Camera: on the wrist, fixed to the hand. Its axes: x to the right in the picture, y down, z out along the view.
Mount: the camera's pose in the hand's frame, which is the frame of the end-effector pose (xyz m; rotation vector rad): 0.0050 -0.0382 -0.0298 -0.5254 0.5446 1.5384
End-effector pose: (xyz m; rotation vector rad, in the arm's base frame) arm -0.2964 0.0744 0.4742 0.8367 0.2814 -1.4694
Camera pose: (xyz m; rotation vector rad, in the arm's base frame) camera -0.3223 0.0941 0.4379 0.6766 0.2838 0.2819
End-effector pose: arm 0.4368 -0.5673 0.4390 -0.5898 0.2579 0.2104
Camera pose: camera 0.4464 -0.6147 0.4335 -0.8576 1.1910 1.6499
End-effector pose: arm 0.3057 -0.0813 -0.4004 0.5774 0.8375 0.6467
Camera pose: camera 0.2949 -0.0970 -0.4452 0.4802 0.5331 2.4258
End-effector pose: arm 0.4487 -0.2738 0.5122 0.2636 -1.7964 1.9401
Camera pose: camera 0.4675 -0.2427 0.5447 1.7527 1.7341 -1.4348
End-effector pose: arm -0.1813 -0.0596 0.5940 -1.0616 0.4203 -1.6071
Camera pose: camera -0.2278 -0.0592 0.6083 -0.3103 1.5988 -0.3076
